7 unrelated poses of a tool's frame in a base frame.
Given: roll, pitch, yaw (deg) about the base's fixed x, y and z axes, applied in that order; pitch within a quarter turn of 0, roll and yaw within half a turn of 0; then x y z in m.
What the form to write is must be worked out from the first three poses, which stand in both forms.
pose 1, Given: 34.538, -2.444, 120.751, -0.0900, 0.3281, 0.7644
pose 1, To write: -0.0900, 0.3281, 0.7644, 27.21, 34.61, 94.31
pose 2, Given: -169.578, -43.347, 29.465, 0.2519, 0.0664, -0.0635
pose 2, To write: 0.2519, 0.0664, -0.0635, 44.47, 135.66, -169.15
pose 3, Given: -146.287, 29.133, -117.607, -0.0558, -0.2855, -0.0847
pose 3, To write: -0.0558, -0.2855, -0.0847, 8.51, 136.60, -44.88
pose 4, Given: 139.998, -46.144, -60.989, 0.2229, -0.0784, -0.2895
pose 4, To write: 0.2229, -0.0784, -0.2895, -110.32, 122.06, 148.30
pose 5, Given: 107.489, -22.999, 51.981, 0.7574, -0.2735, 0.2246
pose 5, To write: 0.7574, -0.2735, 0.2246, -31.00, 106.06, 113.99
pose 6, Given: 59.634, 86.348, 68.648, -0.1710, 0.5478, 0.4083
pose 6, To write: -0.1710, 0.5478, 0.4083, 8.96, 88.15, 3.15
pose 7, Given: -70.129, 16.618, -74.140, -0.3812, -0.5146, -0.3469
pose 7, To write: -0.3812, -0.5146, -0.3469, 9.96, 70.99, -72.39
